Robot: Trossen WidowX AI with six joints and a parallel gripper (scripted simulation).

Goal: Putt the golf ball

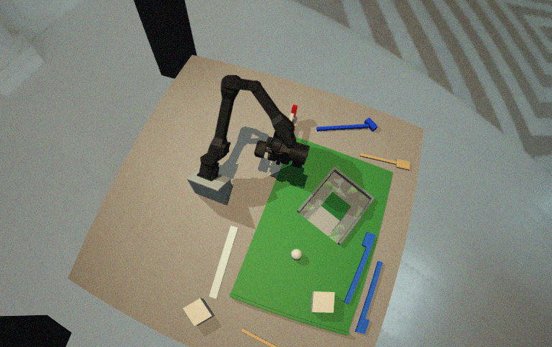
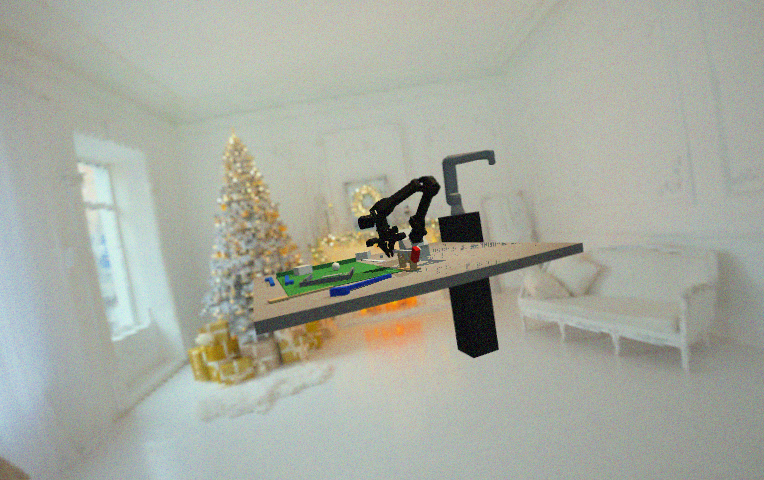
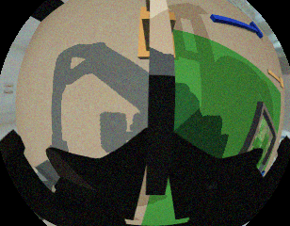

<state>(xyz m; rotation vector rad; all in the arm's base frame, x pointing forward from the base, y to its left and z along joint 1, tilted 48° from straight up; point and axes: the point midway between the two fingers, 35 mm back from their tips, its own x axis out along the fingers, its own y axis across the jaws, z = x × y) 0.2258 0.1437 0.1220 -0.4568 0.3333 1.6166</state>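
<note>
Now: the red putter 2 cm behind my gripper tip, 11 cm to the left of it and 2 cm above it. From my gripper tip the other things lie so: blue putter 23 cm ahead, 30 cm to the left, 4 cm below; white golf ball 20 cm ahead, 34 cm to the right, 3 cm below; green mat 26 cm ahead, 21 cm to the right, 5 cm below.
</note>
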